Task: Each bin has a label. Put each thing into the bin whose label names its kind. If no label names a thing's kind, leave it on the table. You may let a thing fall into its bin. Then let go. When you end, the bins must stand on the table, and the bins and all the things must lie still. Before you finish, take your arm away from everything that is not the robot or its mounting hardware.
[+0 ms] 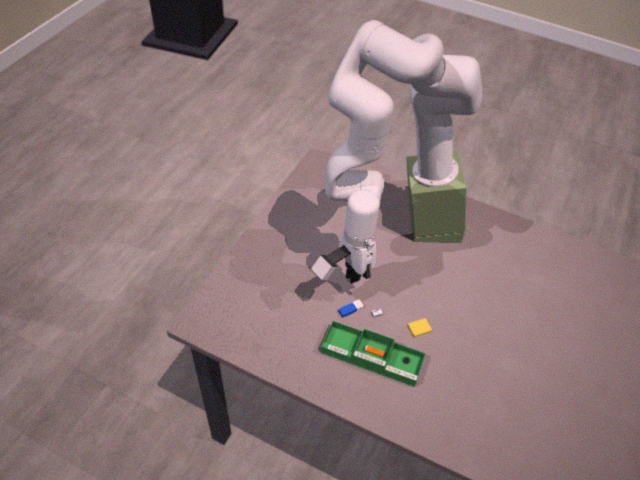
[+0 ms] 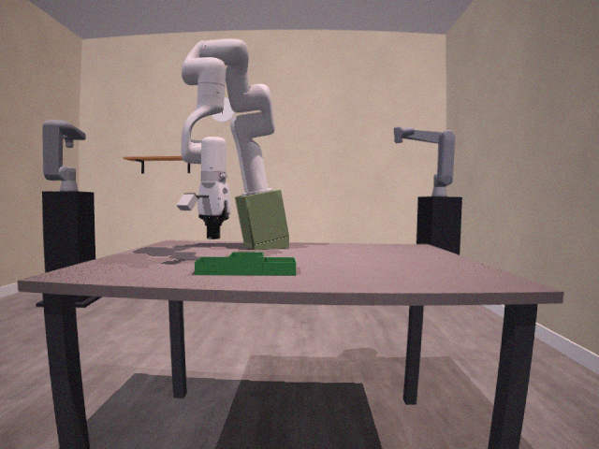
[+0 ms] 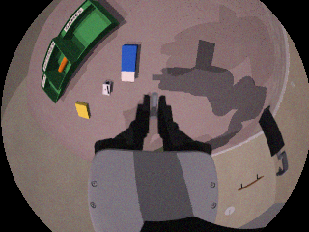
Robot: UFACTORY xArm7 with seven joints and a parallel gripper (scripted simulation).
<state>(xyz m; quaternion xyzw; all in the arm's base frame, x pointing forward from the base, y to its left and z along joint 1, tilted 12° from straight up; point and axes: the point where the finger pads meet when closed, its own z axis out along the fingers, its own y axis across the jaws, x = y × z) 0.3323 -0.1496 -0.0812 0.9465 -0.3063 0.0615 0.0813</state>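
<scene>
Now: the black round piece 190 mm to the left of my hand, 160 mm ahead of it and 80 mm below it. Round my hand: blue-and-white block (80 mm below, 50 mm ahead, 20 mm to the left); then grey metal piece (20 mm below); then grey thing (80 mm to the left, 80 mm below, 40 mm ahead).
</scene>
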